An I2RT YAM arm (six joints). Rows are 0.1 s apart.
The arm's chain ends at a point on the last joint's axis. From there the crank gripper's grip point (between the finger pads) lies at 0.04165 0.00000 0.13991 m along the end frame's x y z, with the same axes.
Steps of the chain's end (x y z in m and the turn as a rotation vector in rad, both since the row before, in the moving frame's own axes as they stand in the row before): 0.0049 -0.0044 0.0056 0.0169 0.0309 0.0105; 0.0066 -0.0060 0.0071 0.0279 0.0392 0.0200; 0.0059 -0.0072 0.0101 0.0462 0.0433 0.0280; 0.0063 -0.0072 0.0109 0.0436 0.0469 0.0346; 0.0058 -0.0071 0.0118 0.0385 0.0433 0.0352; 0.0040 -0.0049 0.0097 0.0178 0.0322 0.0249; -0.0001 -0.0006 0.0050 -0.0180 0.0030 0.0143
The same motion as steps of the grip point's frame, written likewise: 0.0092 -0.0063 0.0042 0.0169 0.0309 0.0105; 0.0121 -0.0090 0.0053 0.0279 0.0392 0.0200; 0.0120 -0.0124 0.0080 0.0462 0.0433 0.0280; 0.0129 -0.0117 0.0087 0.0436 0.0469 0.0346; 0.0119 -0.0109 0.0098 0.0385 0.0433 0.0352; 0.0085 -0.0063 0.0083 0.0178 0.0322 0.0249; 0.0003 0.0025 0.0048 -0.0180 0.0030 0.0143
